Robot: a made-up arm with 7 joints.
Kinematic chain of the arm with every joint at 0, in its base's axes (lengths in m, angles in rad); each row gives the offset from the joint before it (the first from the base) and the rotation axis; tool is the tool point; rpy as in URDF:
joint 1: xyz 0 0 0.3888 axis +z
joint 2: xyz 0 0 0 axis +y
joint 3: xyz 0 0 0.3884 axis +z
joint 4: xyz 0.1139 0 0 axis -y
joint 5: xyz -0.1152 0 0.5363 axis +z
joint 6: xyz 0 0 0 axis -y
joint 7: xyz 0.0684 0 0 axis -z
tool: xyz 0 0 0 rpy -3.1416 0 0
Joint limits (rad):
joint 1: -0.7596..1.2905
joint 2: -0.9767..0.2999
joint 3: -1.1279..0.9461
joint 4: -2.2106..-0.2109
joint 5: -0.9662..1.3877
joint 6: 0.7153..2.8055
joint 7: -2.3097..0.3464
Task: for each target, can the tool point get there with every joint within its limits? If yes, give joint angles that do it. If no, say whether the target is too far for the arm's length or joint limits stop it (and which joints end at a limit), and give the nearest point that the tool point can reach.
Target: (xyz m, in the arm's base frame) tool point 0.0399 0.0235 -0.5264
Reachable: no: joint limits stop it (at a limit: joint 2, joint 4, joint 6) | nearest point 0.5323 0.3135 0.2945 | short by 1.000 m
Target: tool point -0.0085 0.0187 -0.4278
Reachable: no: joint limits stop it (at a limit: joint 1, joint 2, joint 4, joint 6) | nearest point 0.1398 0.6018 0.2947 | short by 0.940 m
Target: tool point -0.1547 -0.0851 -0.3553
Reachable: no: joint limits stop it (at a limit: joint 1, joint 2, joint 4, joint 6) | nearest point 0.0223 -0.6232 0.3478 | short by 0.903 m
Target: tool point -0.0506 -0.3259 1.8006
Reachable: no: too far | nearest point -0.0357 -0.2297 1.3837 | short by 0.428 m
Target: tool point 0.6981 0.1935 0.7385
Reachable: yes | joints -0.3134 0.0175 0.5717 -1.8899 -0.2480 2.3784 -1.3397
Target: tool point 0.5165 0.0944 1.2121
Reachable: yes | joints -0.2858 -0.0209 0.3878 -0.9519 1.1426 0.9769 -1.4686
